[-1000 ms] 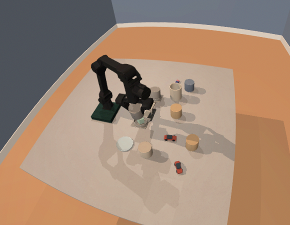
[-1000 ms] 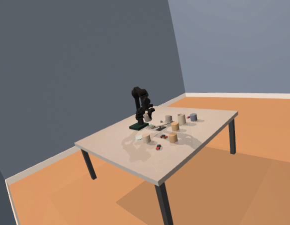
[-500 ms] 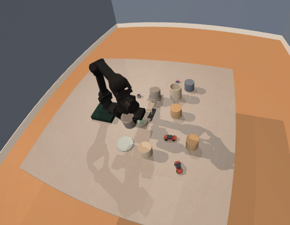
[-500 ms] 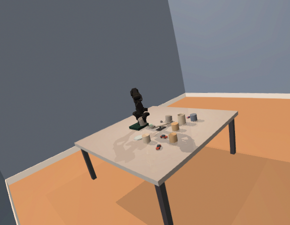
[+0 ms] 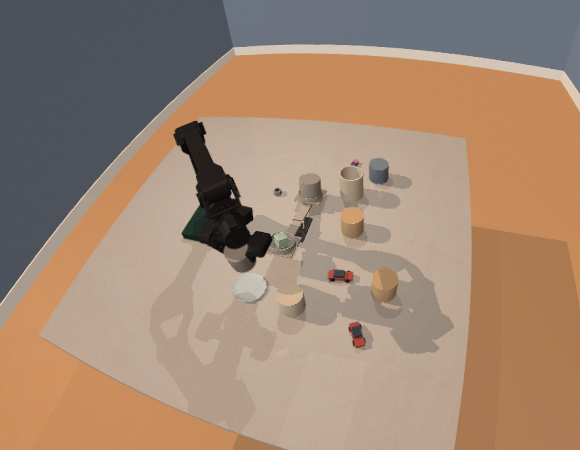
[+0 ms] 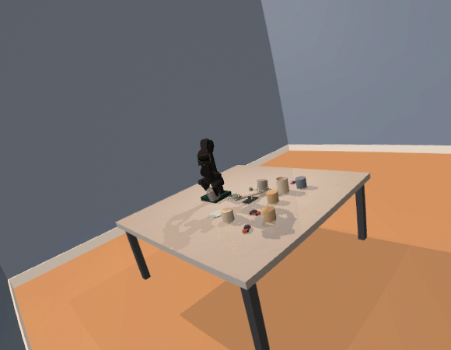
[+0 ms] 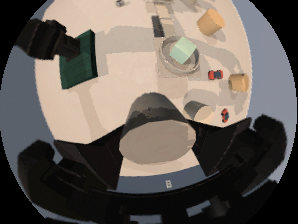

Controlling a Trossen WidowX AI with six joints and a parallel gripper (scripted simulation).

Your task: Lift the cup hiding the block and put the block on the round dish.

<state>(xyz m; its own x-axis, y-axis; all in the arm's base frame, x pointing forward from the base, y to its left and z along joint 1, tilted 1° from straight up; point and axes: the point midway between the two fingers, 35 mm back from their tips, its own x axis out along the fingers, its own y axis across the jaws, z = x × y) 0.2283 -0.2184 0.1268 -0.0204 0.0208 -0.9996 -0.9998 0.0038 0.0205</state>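
Right now the round dish is 12 cm below my gripper tip and 2 cm to the right of it. Also, from my gripper tip: beige cylinder: 14 cm ahead, 9 cm below, 2 cm to the right; balance: 24 cm to the left, 10 cm below, 7 cm ahead; balance beam: 24 cm to the left, 8 cm below, 7 cm ahead.
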